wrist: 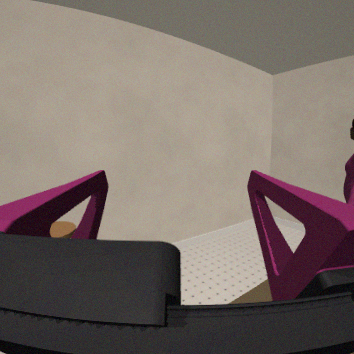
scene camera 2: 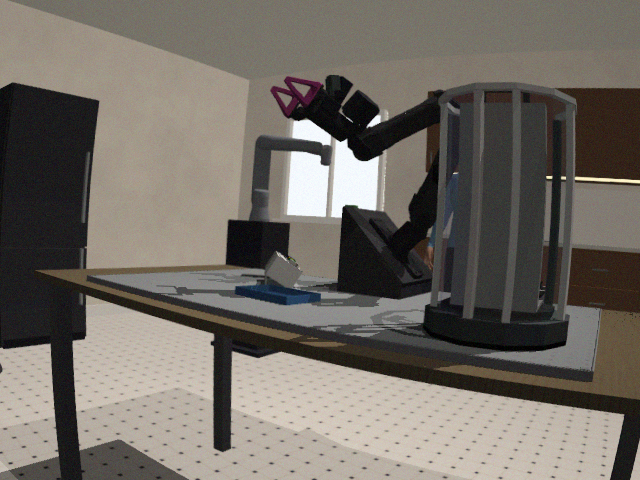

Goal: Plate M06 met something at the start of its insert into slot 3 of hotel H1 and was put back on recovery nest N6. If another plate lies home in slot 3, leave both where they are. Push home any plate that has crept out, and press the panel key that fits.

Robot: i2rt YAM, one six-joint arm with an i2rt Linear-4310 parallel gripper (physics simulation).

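Pixels of known places: gripper, between the fingertips: (wrist: 177,177) (scene camera 2: 278,83); arm's base, origin of its link: (scene camera 2: 395,248).
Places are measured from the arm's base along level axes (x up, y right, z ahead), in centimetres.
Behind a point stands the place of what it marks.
Note:
My gripper (scene camera 2: 279,83) {x 36.8, y 16.2, z 34.7 cm} (wrist: 177,177) {x 36.8, y 16.2, z 34.7 cm} is open and empty, its two magenta fingers wide apart. It is raised high above the table, to the left of the caged round tower (scene camera 2: 496,328) {x -8.1, y -39.2, z 53.6 cm} and well away from it. The tower has pale upright bars and a grey inner block; no plates or slot numbers can be made out in it from this side. A small tilted pale box (scene camera 2: 282,269) {x -6.1, y 16.8, z 27.2 cm} with green details stands behind the blue tray; its face is too small to read. Plate M06, nest N6 and slot 3 cannot be made out in either view.
The blue tray (scene camera 2: 276,294) {x -9.5, y 7.0, z 42.5 cm} lies on the grey mat (scene camera 2: 149,286) {x -11.3, y 36.5, z 51.5 cm}. A black wedge-shaped stand (scene camera 2: 361,260) {x -3.2, y 4.1, z 11.6 cm} is at the arm's foot. A grey arm (scene camera 2: 262,165) stands on a black cabinet (scene camera 2: 258,242) beyond the table. The wrist view shows wall, floor and a stool seat (wrist: 63,229).

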